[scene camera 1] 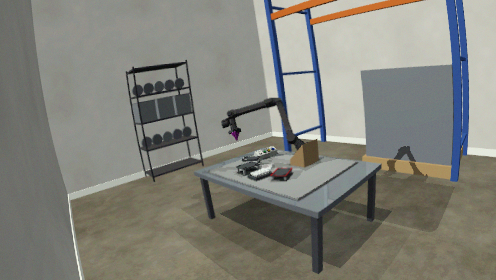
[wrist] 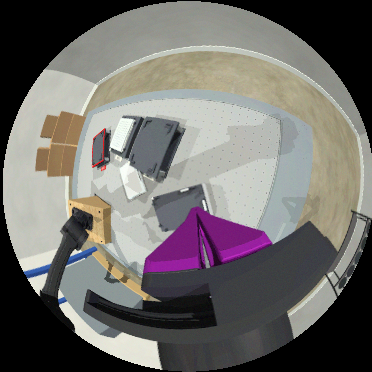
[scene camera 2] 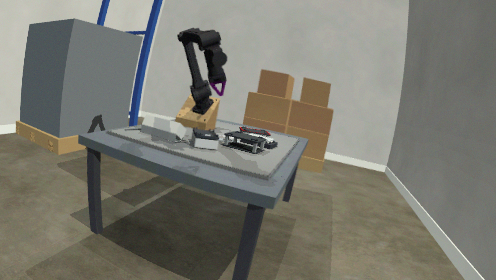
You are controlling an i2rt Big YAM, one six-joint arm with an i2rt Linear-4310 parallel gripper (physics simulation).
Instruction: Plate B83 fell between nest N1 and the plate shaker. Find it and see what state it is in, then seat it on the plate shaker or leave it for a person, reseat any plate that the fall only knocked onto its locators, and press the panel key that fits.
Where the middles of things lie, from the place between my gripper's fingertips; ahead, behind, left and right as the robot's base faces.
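Lidded station (wrist: 171, 208): 80 mm behind my hand, 60 mm to the left of it, 200 mm below it.
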